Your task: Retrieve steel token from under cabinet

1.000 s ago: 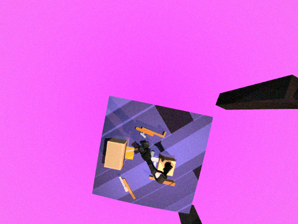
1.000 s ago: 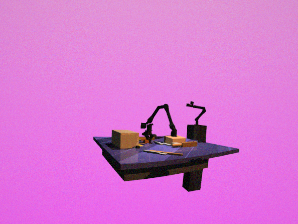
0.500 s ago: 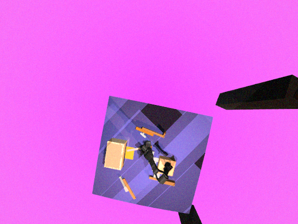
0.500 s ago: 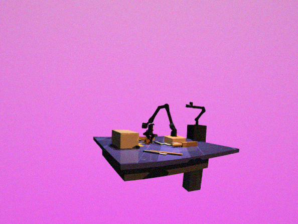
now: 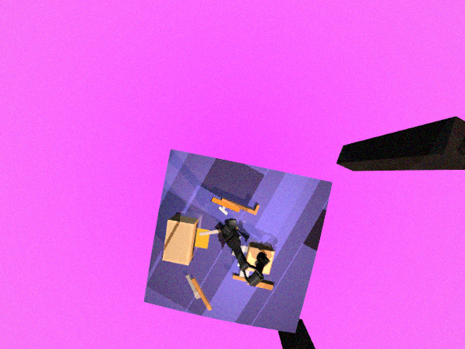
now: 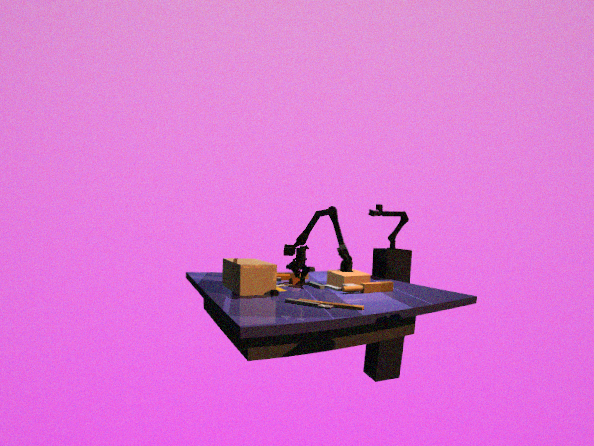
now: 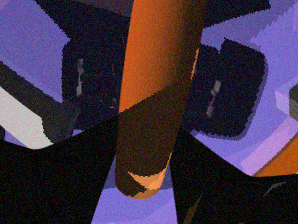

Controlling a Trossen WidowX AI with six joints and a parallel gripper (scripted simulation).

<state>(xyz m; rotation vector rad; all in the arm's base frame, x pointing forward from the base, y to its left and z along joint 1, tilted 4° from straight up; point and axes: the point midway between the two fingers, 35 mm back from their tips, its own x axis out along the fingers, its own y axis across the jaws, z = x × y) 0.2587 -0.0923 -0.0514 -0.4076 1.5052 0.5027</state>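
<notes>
Right now my gripper tip is 7 cm past the grey bar and 12 cm to the right of it. From my gripper tip the other things lie so: small white piece 13 cm ahead, 10 cm to the right; orange block 27 cm behind, 33 cm to the left, 2 cm above; orange bar 13 cm ahead, 15 cm to the right, 1 cm above.
</notes>
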